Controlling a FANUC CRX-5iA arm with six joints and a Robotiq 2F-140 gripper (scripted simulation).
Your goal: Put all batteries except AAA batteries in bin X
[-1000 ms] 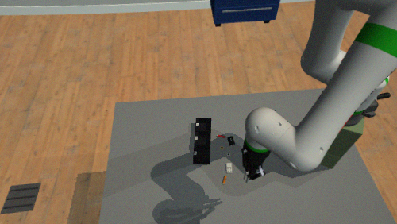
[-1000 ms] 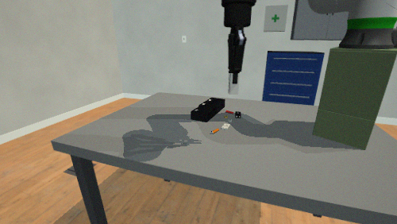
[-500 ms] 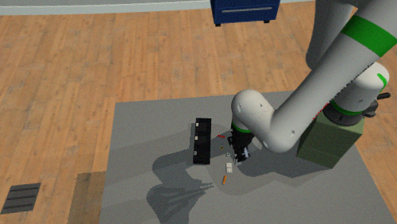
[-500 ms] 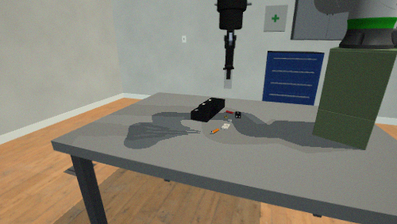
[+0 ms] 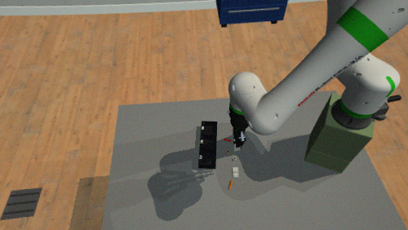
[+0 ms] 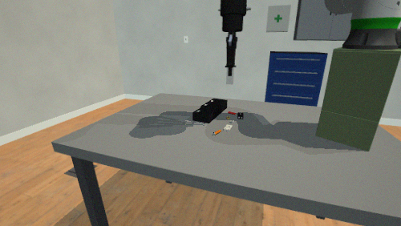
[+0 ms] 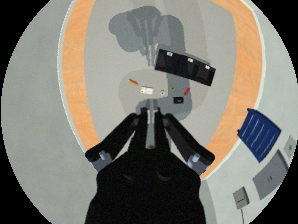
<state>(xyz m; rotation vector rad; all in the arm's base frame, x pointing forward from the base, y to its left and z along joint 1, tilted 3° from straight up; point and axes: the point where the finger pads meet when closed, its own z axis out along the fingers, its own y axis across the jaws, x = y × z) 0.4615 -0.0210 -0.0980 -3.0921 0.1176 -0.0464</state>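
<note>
The bin strip lies 90 mm ahead of my hand, 150 mm to the right of it and 200 mm below it. Also, from my hand: grey cell 20 mm behind, 40 mm to the right, 220 mm below; white block battery 30 mm to the left, 210 mm below; thin orange battery 40 mm ahead, 80 mm to the left, 210 mm below.
</note>
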